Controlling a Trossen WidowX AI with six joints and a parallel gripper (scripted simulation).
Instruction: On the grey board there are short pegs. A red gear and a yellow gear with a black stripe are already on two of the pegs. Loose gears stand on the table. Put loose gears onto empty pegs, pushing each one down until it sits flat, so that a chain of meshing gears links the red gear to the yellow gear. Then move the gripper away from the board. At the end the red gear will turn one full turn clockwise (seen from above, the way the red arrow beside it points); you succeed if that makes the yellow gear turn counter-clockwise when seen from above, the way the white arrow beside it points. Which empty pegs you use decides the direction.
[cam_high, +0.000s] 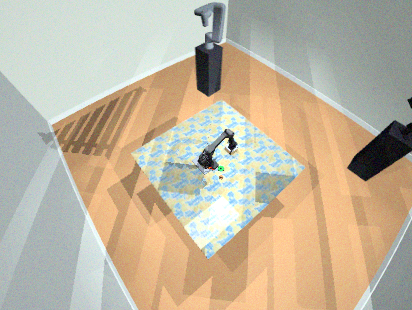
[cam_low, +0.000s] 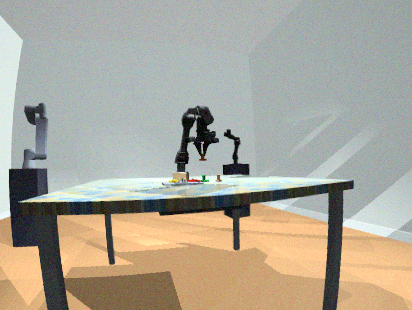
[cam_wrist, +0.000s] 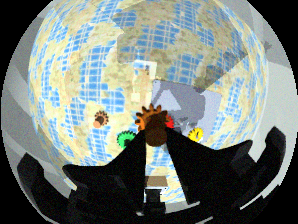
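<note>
Now: gripper tip 50 mm past the grey board, 110 mm to the left of it and 140 mm above it. Also, from my gripper tip: brown gear (60 mm behind, 120 mm to the left, 140 mm below); orange gear (10 mm below); red gear (70 mm behind, 40 mm to the right, 140 mm below).
</note>
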